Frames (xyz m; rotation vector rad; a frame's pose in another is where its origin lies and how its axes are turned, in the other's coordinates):
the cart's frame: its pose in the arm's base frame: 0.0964 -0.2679 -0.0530 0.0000 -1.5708 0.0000
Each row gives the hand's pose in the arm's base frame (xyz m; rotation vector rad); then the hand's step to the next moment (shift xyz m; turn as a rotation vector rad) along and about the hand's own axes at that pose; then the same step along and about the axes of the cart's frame.
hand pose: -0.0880 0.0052 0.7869 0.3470 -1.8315 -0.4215
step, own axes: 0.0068 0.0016 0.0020 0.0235 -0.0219 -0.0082
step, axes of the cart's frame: 0.0060 -0.0013 0.0039 0.0123 -0.0308 -0.0016
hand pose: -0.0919 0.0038 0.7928 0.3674 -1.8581 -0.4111
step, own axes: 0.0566 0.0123 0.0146 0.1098 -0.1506 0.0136
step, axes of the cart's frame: 0.0488 -0.0128 0.0320 0.0199 -0.1815 0.0396
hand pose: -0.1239 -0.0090 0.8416 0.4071 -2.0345 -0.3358
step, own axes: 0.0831 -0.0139 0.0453 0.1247 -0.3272 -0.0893
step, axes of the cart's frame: 0.0387 -0.0445 0.0753 0.0092 -0.3544 -0.0699
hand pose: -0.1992 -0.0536 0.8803 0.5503 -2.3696 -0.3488
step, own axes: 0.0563 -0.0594 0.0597 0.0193 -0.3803 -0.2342
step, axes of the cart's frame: -0.0358 -0.0726 0.0609 0.0376 -0.3657 -0.2543
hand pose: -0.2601 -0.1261 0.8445 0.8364 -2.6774 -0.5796
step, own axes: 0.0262 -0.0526 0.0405 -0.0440 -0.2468 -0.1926
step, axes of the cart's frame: -0.0558 -0.0433 0.0106 0.0523 -0.2158 -0.2251
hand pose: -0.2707 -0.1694 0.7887 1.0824 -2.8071 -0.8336
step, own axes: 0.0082 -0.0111 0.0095 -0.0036 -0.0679 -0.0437
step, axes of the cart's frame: -0.0149 -0.0075 0.0013 0.0050 -0.0603 -0.0536
